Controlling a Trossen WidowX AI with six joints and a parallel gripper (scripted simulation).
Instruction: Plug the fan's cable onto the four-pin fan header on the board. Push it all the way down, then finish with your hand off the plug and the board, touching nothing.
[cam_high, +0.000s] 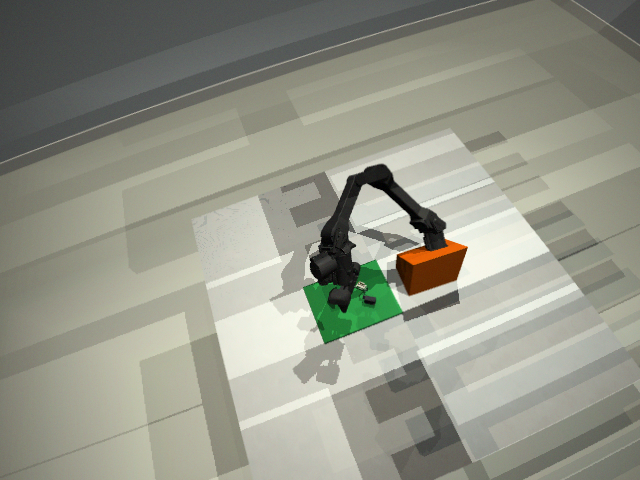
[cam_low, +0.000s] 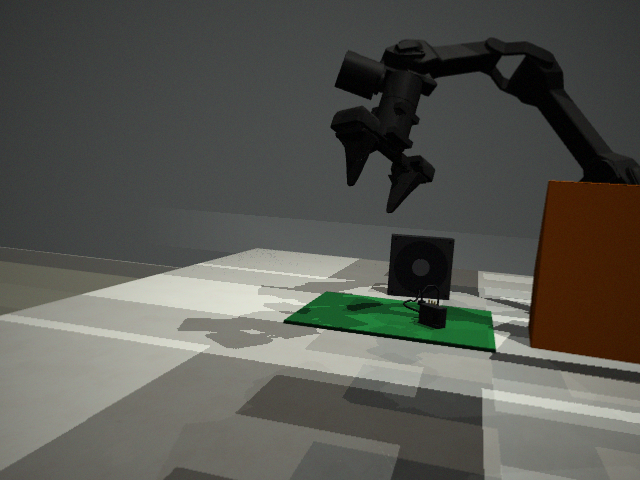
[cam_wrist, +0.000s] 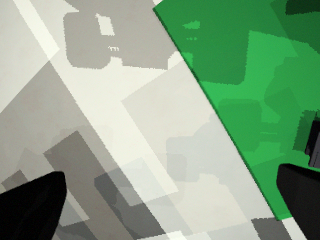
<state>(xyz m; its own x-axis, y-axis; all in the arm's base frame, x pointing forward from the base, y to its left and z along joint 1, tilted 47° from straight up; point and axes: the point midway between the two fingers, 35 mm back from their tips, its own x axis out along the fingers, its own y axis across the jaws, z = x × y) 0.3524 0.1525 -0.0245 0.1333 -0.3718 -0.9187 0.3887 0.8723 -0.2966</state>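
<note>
My gripper tip is now 17 cm above the black fan plug, 9 cm past it and 7 cm to the left of it. The rest, counted from my gripper tip: green board 21 cm below, 10 cm to the right, 3 cm behind; four-pin fan header 19 cm below, 14 cm to the right, 8 cm behind.
</note>
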